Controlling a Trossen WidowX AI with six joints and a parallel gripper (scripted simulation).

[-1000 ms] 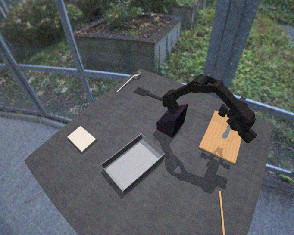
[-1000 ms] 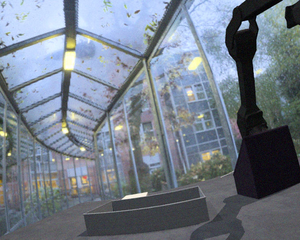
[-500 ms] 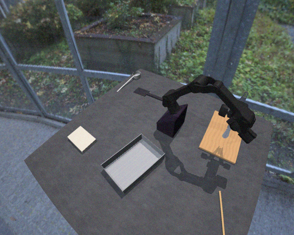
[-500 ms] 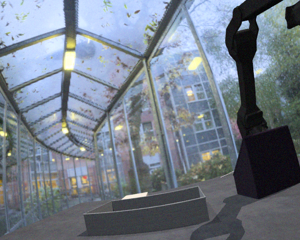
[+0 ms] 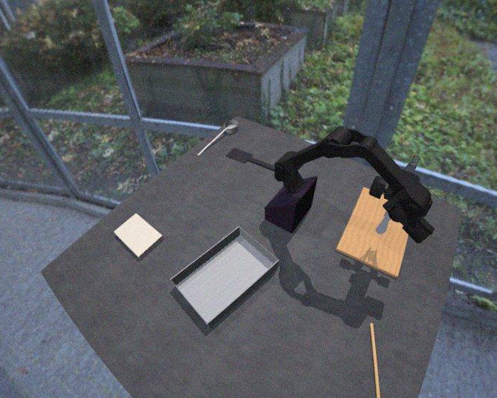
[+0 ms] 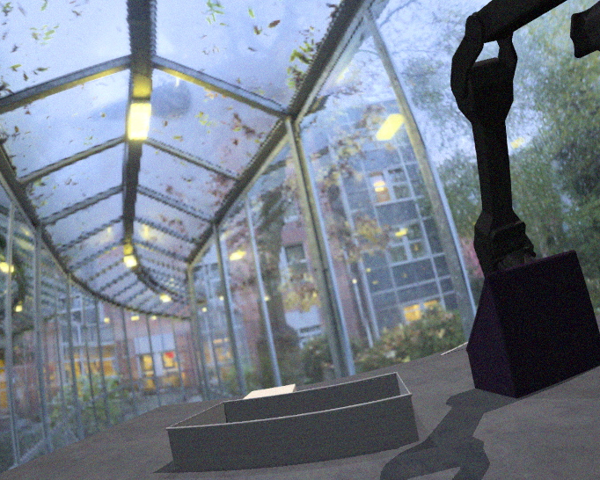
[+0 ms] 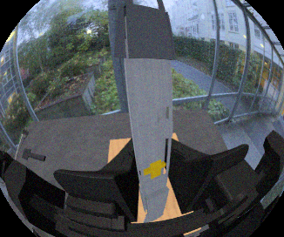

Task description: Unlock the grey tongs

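My gripper tip is 40 mm short of the yellow lock piece, 10 mm to the right of it and 10 mm below it. Also, from my gripper tip: wooden board (230 mm below); then spatula (650 mm to the right, 230 mm below); then grey roasting tin (520 mm ahead, 330 mm to the right, 210 mm below).
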